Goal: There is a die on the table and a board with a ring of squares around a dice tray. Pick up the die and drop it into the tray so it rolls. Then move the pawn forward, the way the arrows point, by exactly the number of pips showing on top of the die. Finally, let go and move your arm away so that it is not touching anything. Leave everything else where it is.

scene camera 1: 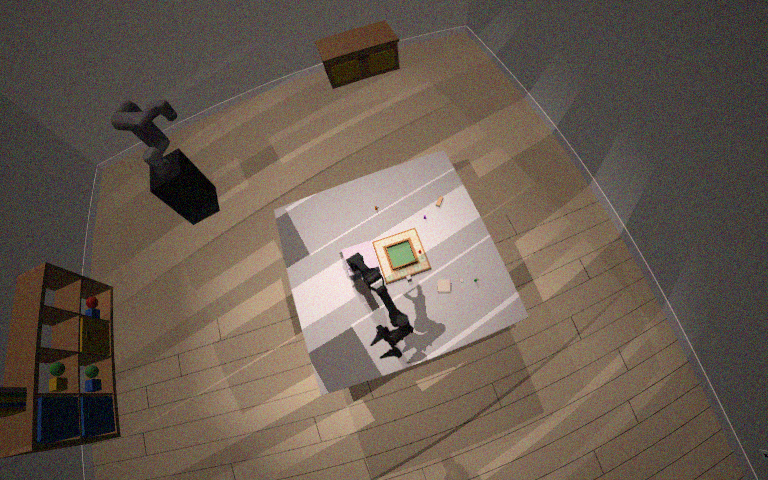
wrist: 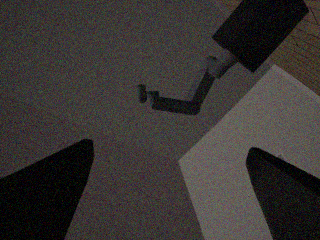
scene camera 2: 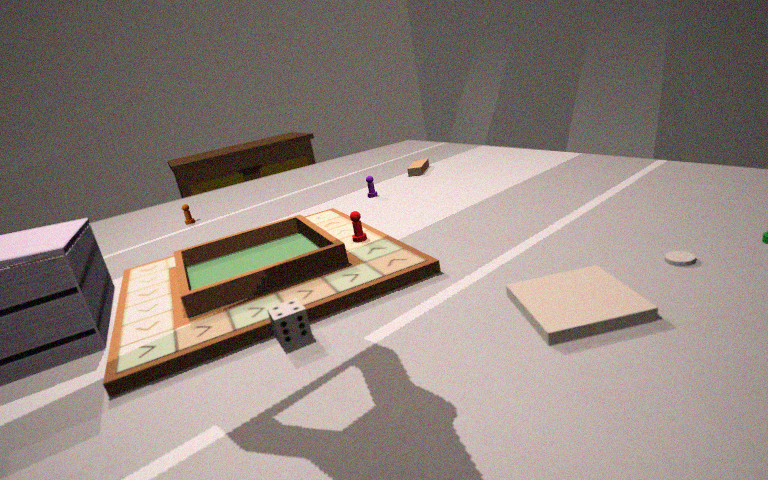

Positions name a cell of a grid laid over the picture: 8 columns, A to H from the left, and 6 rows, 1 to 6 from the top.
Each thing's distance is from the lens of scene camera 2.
beige tile (scene camera 2: F4): 0.35 m
green dice tray (scene camera 2: C4): 0.54 m
The marked spots on the green dice tray and the beige tile are 0.36 m apart.
